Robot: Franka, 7 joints.
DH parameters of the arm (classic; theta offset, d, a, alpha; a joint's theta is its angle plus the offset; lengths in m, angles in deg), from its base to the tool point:
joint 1: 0 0.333 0 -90
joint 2: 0 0 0 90
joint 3: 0 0.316 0.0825 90
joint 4: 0 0 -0.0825 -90
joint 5: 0 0.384 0 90
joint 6: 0 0 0.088 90
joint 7: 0 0.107 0 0
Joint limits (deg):
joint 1: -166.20..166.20
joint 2: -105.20..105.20
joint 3: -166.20..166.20
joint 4: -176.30..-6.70
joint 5: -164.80..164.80
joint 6: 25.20..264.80
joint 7: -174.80..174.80
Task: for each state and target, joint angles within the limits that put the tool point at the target. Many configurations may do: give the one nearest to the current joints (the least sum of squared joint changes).
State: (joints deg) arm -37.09 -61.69 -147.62 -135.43 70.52 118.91 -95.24
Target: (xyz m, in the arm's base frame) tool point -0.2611 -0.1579 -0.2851
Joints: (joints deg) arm -22.51 -103.83 -158.33 -97.46 73.02 130.65 -95.24
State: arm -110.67 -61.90 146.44 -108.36 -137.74 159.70 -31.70
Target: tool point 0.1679 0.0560 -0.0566
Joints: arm -109.72 -66.11 154.82 -141.09 -140.20 170.64 -31.70
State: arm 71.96 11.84 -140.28 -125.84 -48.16 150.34 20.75
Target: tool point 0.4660 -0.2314 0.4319
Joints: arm 91.11 15.58 -121.65 -133.71 -49.30 152.88 20.75
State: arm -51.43 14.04 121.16 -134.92 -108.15 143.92 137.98
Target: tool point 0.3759 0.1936 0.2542
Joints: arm -73.56 9.97 99.48 -149.47 -107.90 138.47 137.98
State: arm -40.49 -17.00 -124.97 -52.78 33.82 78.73 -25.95
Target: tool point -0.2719 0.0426 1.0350
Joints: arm -58.51 -5.07 -135.42 -16.01 30.91 67.38 -25.95
